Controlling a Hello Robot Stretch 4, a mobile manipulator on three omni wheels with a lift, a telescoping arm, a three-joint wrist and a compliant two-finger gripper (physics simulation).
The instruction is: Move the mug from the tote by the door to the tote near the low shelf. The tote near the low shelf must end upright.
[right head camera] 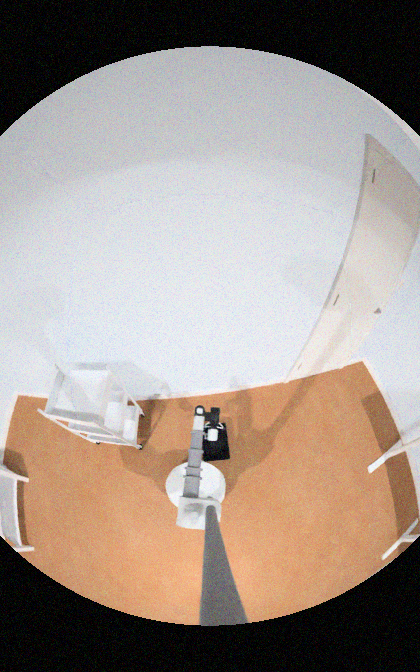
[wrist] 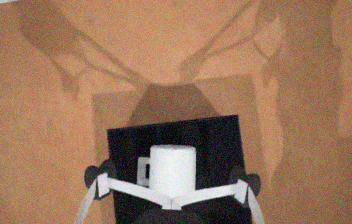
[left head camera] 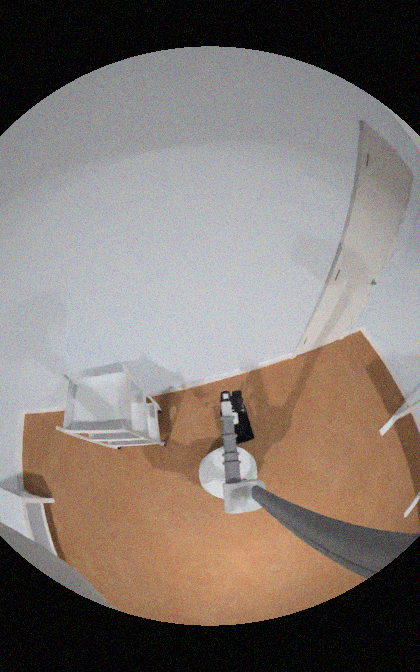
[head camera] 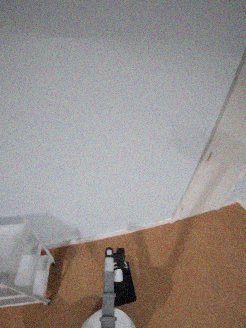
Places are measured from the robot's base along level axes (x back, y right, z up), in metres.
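Pixels of known places: gripper, between the fingertips: (wrist: 172,175) (head camera: 119,269).
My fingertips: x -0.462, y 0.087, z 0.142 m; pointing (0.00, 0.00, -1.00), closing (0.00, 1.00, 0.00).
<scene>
Behind a point stands the place of what it marks.
A black tote (head camera: 128,294) @(x -0.299, y 0.175, z -0.025 m) (left head camera: 245,434) (right head camera: 218,452) @(x -0.297, y 0.148, z -0.025 m) (wrist: 125,145) @(x -0.480, y -0.007, z -0.019 m) lies on the floor in front of the robot base, left of the door. A white mug (head camera: 118,275) @(x -0.433, y 0.086, z 0.055 m) (left head camera: 235,418) (right head camera: 212,435) @(x -0.425, y 0.089, z 0.055 m) (wrist: 172,165) @(x -0.459, y 0.086, z 0.056 m) is within the tote's outline, its handle to the left in the wrist view. My gripper (right head camera: 214,426) @(x -0.462, y 0.087, z 0.142 m) (wrist: 172,175) @(x -0.462, y 0.087, z 0.142 m) is open above the tote. Its fingertips stand wide apart, one on each side of the mug and clear of it in the wrist view. The mug's lower end is hidden behind the finger linkage. A second tote cannot be made out.
A white trolley (head camera: 49,301) @(x -0.249, y -0.485, z 0.017 m) (left head camera: 145,441) (right head camera: 120,440) @(x -0.249, y -0.634, z 0.103 m) stands against the wall at the left. A cream door (head camera: 220,160) @(x -1.058, y 1.035, z 0.930 m) (left head camera: 357,225) (right head camera: 365,250) @(x -1.041, y 0.956, z 1.374 m) is at the right. White furniture (left head camera: 40,522) (right head camera: 10,505) stands at the left edge, and more white parts (left head camera: 395,422) (right head camera: 385,457) show at the right edge.
</scene>
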